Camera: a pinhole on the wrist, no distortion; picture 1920 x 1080 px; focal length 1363.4 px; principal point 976.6 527.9 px. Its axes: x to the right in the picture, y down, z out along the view. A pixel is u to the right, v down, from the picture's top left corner.
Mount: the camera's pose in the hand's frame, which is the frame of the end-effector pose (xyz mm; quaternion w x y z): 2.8 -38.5 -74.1 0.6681 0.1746 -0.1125 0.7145
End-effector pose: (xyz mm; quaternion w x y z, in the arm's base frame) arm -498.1 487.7 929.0 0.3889 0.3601 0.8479 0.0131
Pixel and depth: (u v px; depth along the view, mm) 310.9 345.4 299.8
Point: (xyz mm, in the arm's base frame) -612.8 288.5 694.2
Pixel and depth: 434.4 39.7 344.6
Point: -626.3 330.7 610.1
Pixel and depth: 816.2 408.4 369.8
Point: -500.1 306.6 644.0
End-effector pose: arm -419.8 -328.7 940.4 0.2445 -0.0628 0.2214 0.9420
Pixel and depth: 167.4 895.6 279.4
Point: -239.2 -50.8 937.9
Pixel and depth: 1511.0 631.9 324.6
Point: -401.1 -162.9 1165.3
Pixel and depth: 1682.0 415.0 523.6
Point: -502.6 -68.9 1379.2
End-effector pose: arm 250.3 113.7 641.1 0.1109 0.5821 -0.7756 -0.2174
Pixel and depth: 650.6 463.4 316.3
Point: 354.2 49.3 367.3
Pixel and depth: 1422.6 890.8 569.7
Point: 143.5 295.7 131.7
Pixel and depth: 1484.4 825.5 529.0
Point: 124.7 265.0 173.9
